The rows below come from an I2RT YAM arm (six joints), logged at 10 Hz.
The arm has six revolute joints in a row. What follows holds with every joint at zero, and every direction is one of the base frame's.
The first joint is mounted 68 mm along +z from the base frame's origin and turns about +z.
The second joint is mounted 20 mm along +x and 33.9 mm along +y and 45.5 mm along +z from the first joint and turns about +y.
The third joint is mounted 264 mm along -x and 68.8 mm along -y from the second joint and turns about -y.
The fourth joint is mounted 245 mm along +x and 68.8 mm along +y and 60 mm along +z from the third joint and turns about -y.
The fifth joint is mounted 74 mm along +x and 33.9 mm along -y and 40.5 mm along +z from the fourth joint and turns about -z.
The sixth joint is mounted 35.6 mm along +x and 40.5 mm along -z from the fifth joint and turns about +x.
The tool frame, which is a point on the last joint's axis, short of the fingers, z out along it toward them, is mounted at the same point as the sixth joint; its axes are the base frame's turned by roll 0, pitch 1.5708 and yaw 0 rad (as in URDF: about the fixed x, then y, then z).
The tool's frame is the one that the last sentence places.
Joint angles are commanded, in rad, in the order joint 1, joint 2, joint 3, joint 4, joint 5, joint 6. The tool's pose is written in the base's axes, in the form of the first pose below.
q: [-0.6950, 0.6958, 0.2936, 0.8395, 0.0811, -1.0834]
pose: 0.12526 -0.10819 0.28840 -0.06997 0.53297 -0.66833 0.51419
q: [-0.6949, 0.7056, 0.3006, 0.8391, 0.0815, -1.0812]
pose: 0.12656 -0.10928 0.28936 -0.06953 0.53438 -0.66717 0.51428
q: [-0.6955, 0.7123, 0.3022, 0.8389, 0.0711, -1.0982]
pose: 0.12766 -0.10984 0.28892 -0.07872 0.53520 -0.66898 0.50973
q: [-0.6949, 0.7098, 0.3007, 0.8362, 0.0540, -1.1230]
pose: 0.12790 -0.10912 0.28851 -0.09273 0.53347 -0.67209 0.50508
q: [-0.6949, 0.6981, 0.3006, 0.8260, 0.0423, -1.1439]
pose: 0.12696 -0.10780 0.28919 -0.10297 0.53088 -0.67580 0.50086
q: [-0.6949, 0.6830, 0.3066, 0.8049, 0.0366, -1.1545]
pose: 0.12575 -0.10652 0.29139 -0.10813 0.52981 -0.67756 0.49853
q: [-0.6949, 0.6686, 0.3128, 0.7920, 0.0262, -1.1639]
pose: 0.12439 -0.10491 0.29435 -0.11410 0.52517 -0.67990 0.49891
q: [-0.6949, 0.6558, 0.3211, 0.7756, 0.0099, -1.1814]
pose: 0.12344 -0.10336 0.29745 -0.12489 0.52061 -0.68271 0.49726
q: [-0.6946, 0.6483, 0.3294, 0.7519, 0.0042, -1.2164]
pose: 0.12322 -0.10285 0.29906 -0.13725 0.52093 -0.68864 0.48536
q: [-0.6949, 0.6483, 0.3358, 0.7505, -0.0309, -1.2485]
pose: 0.12390 -0.10185 0.30116 -0.15916 0.51255 -0.69212 0.48263
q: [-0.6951, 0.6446, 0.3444, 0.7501, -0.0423, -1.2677]
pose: 0.12340 -0.10095 0.30465 -0.16727 0.50476 -0.69770 0.48006
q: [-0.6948, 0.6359, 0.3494, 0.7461, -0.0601, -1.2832]
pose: 0.12254 -0.09935 0.30720 -0.17731 0.49716 -0.70078 0.47990
